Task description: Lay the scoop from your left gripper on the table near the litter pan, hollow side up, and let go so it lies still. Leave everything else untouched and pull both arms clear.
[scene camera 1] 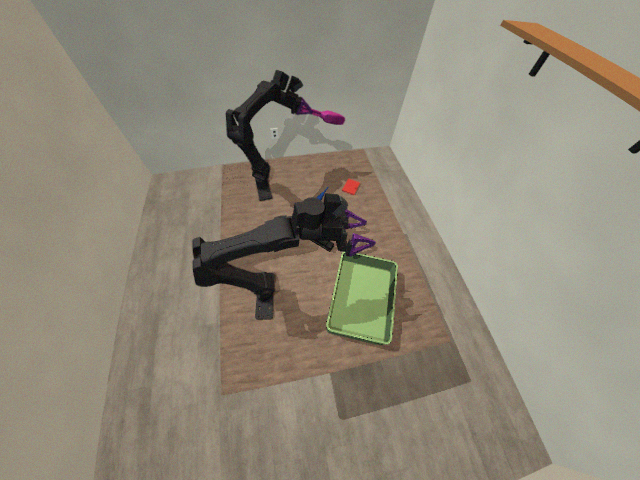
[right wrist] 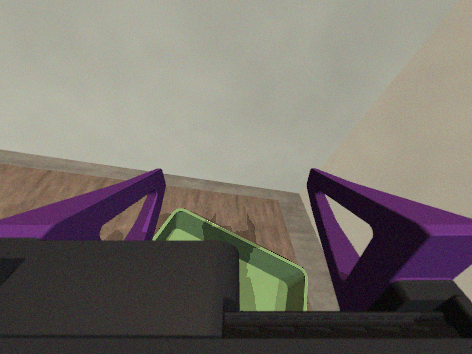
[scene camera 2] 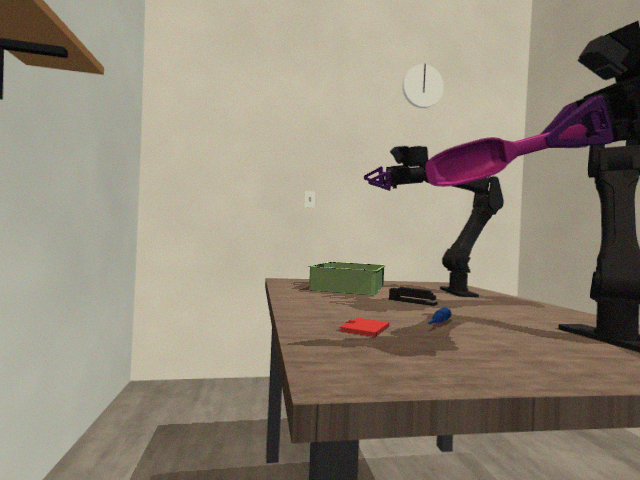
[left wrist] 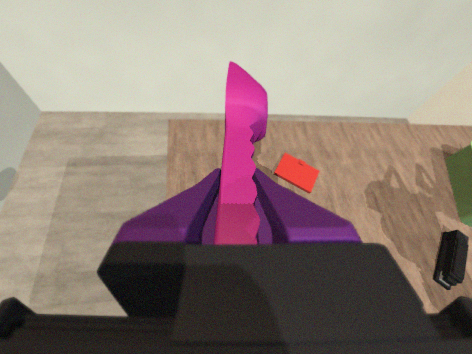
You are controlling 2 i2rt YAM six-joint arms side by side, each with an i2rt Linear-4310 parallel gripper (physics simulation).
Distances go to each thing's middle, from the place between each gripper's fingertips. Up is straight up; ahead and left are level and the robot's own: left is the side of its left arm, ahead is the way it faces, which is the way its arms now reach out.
Labels:
Right now the pink scoop (scene camera 2: 482,158) is 20 mm behind my right hand, 770 mm to the left of it and 90 mm below it.
The pink scoop lies 6 cm ahead of my left hand, 2 cm below it and 1 cm to the right of it.

